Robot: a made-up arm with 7 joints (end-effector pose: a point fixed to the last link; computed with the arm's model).
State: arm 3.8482 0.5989 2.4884 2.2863 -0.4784 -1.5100 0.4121
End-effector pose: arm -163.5 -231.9 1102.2 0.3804 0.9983 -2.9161
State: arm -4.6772 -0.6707 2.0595 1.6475 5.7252 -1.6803 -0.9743
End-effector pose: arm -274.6 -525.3 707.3 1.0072 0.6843 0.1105
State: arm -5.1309 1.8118 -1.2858 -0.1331 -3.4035 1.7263 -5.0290
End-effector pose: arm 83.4 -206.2 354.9 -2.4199 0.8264 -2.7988
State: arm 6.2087 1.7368 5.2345 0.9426 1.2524 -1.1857 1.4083
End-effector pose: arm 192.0 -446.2 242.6 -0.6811 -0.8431 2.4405
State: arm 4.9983 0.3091 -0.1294 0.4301 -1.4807 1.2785 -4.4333
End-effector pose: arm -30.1 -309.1 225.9 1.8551 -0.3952 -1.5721
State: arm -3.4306 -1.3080 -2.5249 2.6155 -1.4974 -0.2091 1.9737
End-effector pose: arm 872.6 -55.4 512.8 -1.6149 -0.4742 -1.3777
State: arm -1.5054 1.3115 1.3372 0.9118 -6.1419 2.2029 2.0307
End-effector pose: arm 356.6 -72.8 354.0 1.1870 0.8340 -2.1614
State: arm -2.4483 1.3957 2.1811 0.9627 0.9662 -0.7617 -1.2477
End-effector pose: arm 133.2 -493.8 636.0 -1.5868 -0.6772 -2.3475
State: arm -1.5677 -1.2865 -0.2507 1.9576 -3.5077 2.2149 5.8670
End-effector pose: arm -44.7 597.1 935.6 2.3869 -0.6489 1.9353
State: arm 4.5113 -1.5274 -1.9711 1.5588 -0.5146 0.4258 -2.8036
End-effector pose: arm -435.3 589.0 202.7 2.1603 0.0069 -1.3371
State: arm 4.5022 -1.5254 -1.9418 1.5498 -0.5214 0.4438 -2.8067
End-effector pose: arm -438.4 587.3 218.0 2.1426 0.0171 -1.3184
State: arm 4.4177 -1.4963 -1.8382 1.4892 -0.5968 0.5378 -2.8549
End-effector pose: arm -421.7 587.7 280.3 2.1349 0.1330 -1.2167
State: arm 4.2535 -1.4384 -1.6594 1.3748 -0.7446 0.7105 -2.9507
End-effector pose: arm -373.6 578.7 385.9 2.2364 0.3733 -1.0187
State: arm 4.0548 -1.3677 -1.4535 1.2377 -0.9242 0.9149 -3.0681
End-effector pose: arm -305.9 547.9 490.2 2.5729 0.5939 -0.6950
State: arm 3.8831 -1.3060 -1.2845 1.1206 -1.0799 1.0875 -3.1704
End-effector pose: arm -249.0 509.0 555.4 3.0096 0.6149 -0.3525
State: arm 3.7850 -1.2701 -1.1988 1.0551 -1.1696 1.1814 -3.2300
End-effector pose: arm -219.0 486.4 579.7 -3.0331 0.5383 -0.1947
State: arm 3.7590 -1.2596 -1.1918 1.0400 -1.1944 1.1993 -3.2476
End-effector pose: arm -210.7 484.4 579.0 -2.9828 0.5056 -0.1700
